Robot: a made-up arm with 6 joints.
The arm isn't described. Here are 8 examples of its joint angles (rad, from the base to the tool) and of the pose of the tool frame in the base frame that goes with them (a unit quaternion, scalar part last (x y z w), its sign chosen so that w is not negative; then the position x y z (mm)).
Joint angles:
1: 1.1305 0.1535 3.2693 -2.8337 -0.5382 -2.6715
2: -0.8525 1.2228 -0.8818 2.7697 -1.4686 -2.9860
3: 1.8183 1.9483 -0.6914 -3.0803 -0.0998 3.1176
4: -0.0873 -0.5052 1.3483 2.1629 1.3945 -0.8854
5: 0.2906 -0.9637 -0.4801 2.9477 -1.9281 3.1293
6: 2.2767 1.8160 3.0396 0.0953 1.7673 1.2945
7: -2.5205 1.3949 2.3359 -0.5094 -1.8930 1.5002
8: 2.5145 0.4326 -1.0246 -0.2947 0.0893 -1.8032
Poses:
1: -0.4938 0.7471 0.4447 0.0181 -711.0 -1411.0 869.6
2: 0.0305 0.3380 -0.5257 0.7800 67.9 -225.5 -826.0
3: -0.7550 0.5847 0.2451 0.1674 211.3 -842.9 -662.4
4: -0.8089 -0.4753 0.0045 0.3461 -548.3 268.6 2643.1
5: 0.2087 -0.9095 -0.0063 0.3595 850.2 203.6 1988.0
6: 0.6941 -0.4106 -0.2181 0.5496 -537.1 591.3 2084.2
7: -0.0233 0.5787 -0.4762 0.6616 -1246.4 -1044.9 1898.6
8: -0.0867 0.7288 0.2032 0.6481 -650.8 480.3 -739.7
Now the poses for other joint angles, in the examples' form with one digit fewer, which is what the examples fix.
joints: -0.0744 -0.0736 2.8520 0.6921 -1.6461 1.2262
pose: -0.264 -0.302 -0.560 0.725 -1407 -67 1502
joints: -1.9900 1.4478 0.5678 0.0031 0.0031 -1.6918
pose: 0.605 -0.414 -0.677 0.061 -825 -1852 -649
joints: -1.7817 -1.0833 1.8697 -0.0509 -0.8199 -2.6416
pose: 0.143 -0.484 0.438 0.744 436 1991 1209
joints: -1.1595 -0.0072 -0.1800 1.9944 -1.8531 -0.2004
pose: 0.226 -0.621 0.747 0.080 472 -1670 1158
